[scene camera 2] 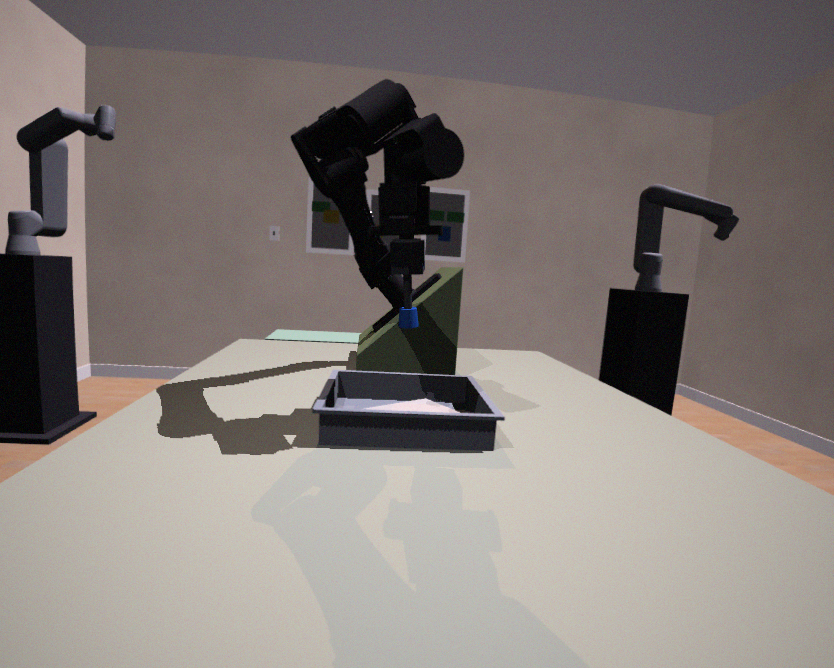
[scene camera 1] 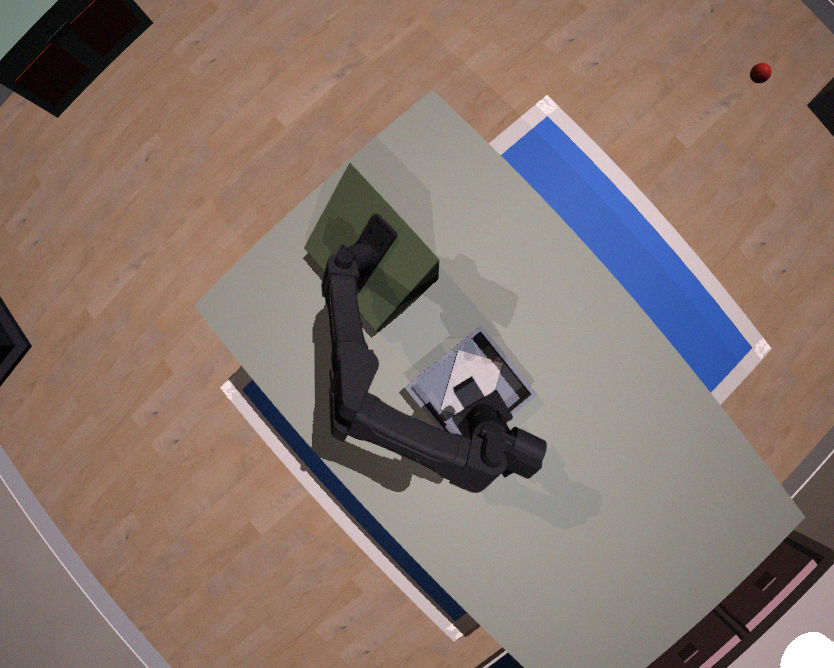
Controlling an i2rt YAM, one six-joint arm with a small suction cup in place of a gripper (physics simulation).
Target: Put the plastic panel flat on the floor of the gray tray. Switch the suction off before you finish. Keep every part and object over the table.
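Places are measured from the arm's base along level axes (x down, y back, z left), in centimetres.
Pixels of known places: end effector, tool point: (scene camera 2: 408, 326); arm's base, origin of the base link: (scene camera 1: 367, 253).
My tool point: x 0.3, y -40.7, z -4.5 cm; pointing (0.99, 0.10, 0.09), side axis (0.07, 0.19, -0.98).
For each thing: its top centre in the pictures, then the offset to it from my tool point. Level surfaces: height alone.
- plastic panel, middle of its top: (scene camera 2: 410, 415) (scene camera 1: 471, 386) dx +13.9, dy +0.7, dz +1.2 cm
- gray tray, middle of its top: (scene camera 2: 406, 389) (scene camera 1: 471, 391) dx +9.8, dy +0.4, dz +0.3 cm
- table, its level: dx +14.8 cm
The plastic panel (scene camera 1: 480, 365) (scene camera 2: 421, 405) is a thin, pale pinkish-white plate. It lies low inside the gray tray (scene camera 1: 433, 381) (scene camera 2: 407, 432), turned at an angle to the tray's sides. In the scene camera 2 view the front wall hides its lower part, so I cannot tell whether it is fully flat. My suction gripper has a small blue cup (scene camera 2: 408, 317), which hangs above the tray with a visible gap below it. The cup is off and carries nothing. In the scene camera 1 view the wrist hides the cup and covers part of the panel and tray.
A green sloped block (scene camera 1: 410, 267) (scene camera 2: 438, 340) stands behind the tray and bears the arm's base (scene camera 1: 375, 240). The arm (scene camera 1: 410, 438) (scene camera 2: 375, 114) bends out to one side and back over the tray. The table (scene camera 1: 626, 487) (scene camera 2: 626, 556) extends around them.
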